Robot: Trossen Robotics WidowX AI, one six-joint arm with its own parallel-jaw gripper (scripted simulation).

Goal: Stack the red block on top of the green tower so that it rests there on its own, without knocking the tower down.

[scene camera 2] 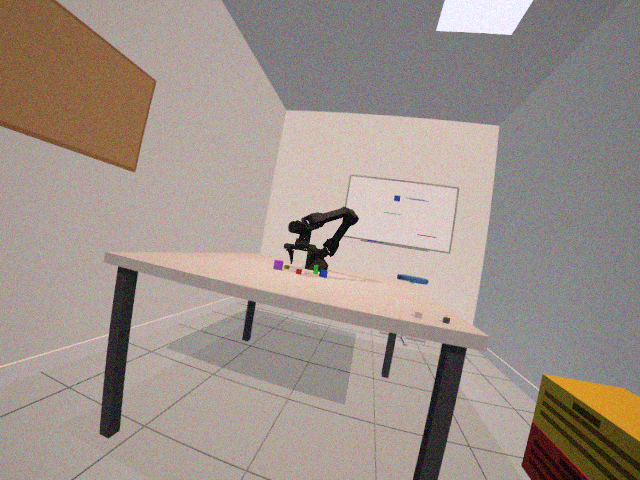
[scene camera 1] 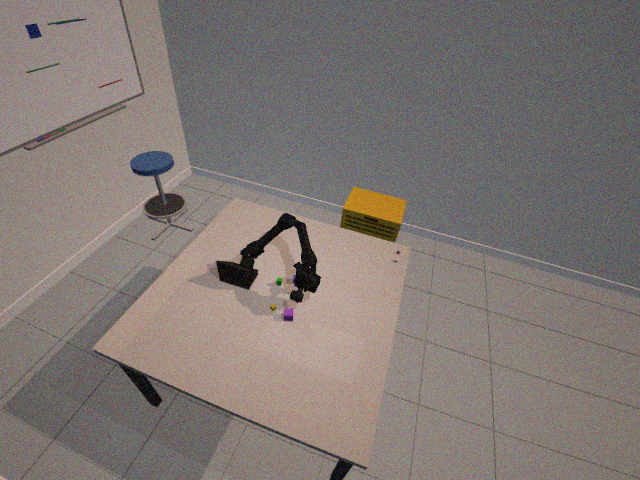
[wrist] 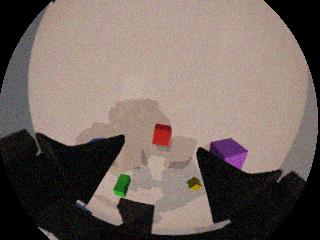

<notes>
The gripper [wrist: 161, 145] is open and holds nothing. Further things: a purple cube [wrist: 231, 152].
</notes>
